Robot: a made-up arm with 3 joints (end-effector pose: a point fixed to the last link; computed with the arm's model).
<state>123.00 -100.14 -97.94</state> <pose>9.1 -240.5 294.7 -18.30 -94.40 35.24</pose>
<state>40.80 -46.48 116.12</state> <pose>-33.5 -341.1 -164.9 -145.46 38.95 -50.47</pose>
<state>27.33 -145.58 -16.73</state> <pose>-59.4 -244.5 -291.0 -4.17 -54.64 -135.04</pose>
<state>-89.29 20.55 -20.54</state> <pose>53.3 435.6 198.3 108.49 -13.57 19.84</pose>
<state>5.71 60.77 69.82</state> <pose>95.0 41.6 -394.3 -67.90 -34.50 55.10</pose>
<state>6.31 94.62 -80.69</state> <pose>-75.4 92.3 -277.4 55.82 68.91 72.61</pose>
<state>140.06 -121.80 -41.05</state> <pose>-5.3 -207.7 429.4 -55.81 -131.85 1.28</pose>
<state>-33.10 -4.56 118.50</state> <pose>68.4 154.7 -302.3 -85.35 4.86 -1.23</pose>
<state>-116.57 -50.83 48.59</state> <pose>12.5 449.7 243.9 63.25 53.31 -6.94</pose>
